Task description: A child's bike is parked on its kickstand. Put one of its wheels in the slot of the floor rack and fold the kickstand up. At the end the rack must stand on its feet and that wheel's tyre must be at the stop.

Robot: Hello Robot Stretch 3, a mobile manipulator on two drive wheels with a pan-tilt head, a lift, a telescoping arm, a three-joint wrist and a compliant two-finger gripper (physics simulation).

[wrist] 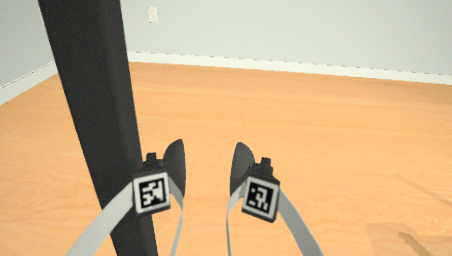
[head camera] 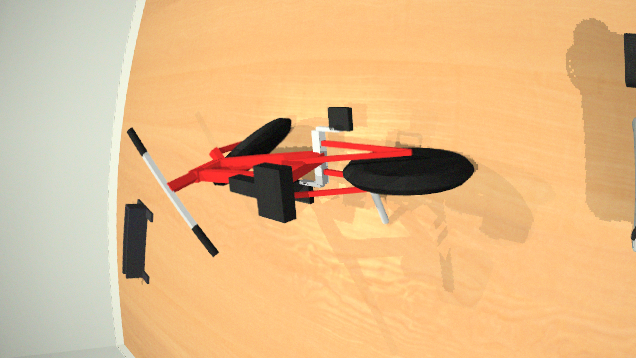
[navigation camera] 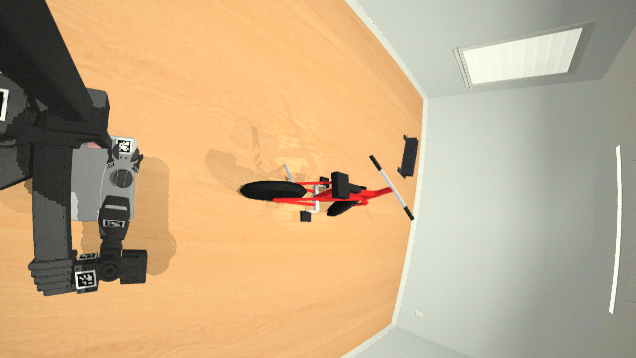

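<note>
The child's red bike stands on the floor. Its rear wheel is nearest to me and its turned front wheel is farther off. The kickstand sticks out to one side, folded down. The handlebar is at the far end. The dark floor rack is near the far wall, beside the handlebar end and apart from both wheels; its slot and stop cannot be made out. My gripper is open and empty, away from the bike and rack.
The far wall rises close behind the rack and handlebar. My dark arm and base show in the navigation view. A dark upright bar stands left of the fingers in the wrist view. Shadows lie on the floor around the bike.
</note>
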